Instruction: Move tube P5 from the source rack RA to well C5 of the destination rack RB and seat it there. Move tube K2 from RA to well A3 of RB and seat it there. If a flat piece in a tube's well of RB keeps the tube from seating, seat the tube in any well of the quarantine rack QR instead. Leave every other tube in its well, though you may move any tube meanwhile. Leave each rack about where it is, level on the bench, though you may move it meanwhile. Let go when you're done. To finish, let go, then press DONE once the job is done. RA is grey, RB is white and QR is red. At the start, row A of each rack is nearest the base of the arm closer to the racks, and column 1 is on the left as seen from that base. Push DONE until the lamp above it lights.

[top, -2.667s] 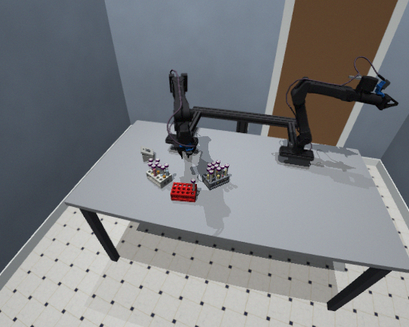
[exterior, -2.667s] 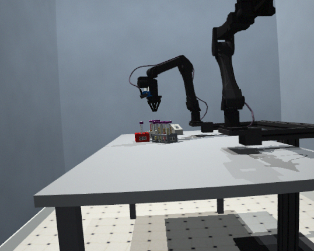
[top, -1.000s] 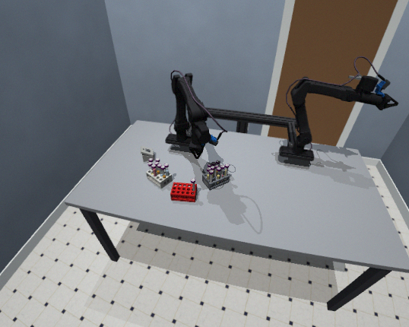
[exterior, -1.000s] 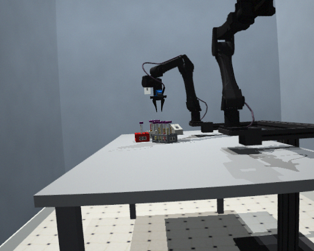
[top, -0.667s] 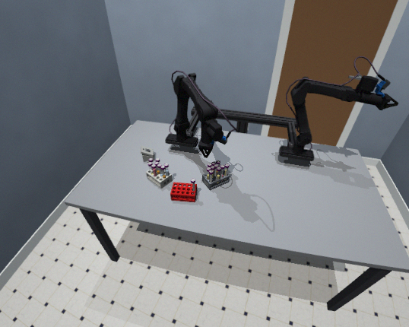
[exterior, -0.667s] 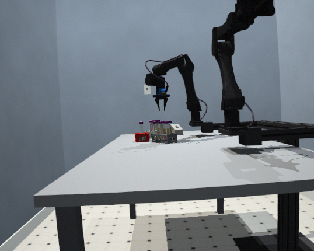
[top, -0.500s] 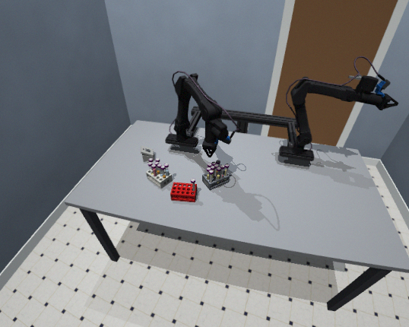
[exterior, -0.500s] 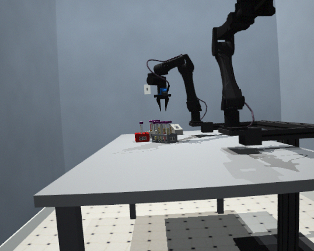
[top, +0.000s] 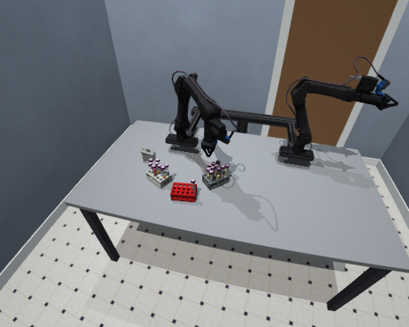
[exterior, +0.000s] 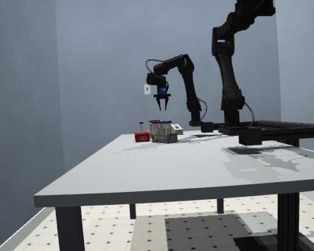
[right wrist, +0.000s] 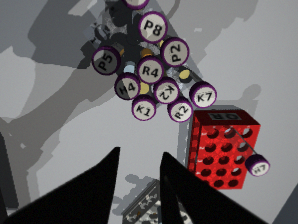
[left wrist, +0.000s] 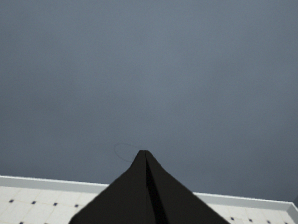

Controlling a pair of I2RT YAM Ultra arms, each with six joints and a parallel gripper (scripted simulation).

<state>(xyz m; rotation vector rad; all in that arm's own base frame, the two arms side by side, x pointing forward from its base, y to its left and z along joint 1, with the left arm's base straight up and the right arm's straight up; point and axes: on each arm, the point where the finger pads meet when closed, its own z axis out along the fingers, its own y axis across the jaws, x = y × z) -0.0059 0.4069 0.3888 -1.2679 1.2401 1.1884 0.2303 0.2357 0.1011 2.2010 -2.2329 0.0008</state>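
Note:
The grey rack RA is 4 cm to the left of my right hand and 17 cm below it. Round my right hand: red rack QR: 13 cm ahead, 11 cm to the right, 17 cm below; pale box: 14 cm behind, 42 cm to the right, 15 cm below; white rack RB: 4 cm ahead, 28 cm to the right, 17 cm below.

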